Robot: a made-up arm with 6 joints.
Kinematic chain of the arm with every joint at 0, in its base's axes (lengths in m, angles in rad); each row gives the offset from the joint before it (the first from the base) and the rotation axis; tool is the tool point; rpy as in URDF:
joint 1: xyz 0 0 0.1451 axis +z
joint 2: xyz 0 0 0 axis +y
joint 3: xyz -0.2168 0 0.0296 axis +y
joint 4: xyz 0.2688 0 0.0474 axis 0.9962 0 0.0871
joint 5: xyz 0 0 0 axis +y
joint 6: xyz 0.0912 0 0.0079 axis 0.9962 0 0.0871
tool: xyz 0 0 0 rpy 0 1.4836 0
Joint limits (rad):
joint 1: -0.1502..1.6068
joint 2: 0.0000..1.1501
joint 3: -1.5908..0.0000
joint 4: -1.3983..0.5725
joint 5: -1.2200..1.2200
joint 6: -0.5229..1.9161
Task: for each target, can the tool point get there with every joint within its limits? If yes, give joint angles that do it. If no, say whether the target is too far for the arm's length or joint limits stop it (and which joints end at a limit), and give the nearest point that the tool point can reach.
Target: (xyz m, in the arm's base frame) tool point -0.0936 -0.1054 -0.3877
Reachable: no: joint limits stop it (at a limit: joint 1, joint 2, joint 3) | nearest point 0.0602 -0.0288 0.0440 | short by 0.465 m
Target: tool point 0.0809 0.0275 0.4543
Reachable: yes | joints 0.6122 0.2863 -0.8601 -0.7968 0.3737 0.6639
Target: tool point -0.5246 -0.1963 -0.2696
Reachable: no: too far | nearest point -0.0481 0.0419 0.0665 | short by 0.630 m
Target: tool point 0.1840 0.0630 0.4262
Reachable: yes | joints 0.2868 0.6855 -0.8545 -0.9366 -0.1150 1.0066
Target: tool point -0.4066 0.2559 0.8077
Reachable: no: too far | nearest point -0.2587 0.0797 0.5479 | short by 0.347 m
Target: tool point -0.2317 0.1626 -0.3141
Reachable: no: joint limits stop it (at a limit: joint 1, joint 2, joint 3, joint 4) | nearest point -0.0282 0.0956 0.0411 | short by 0.415 m
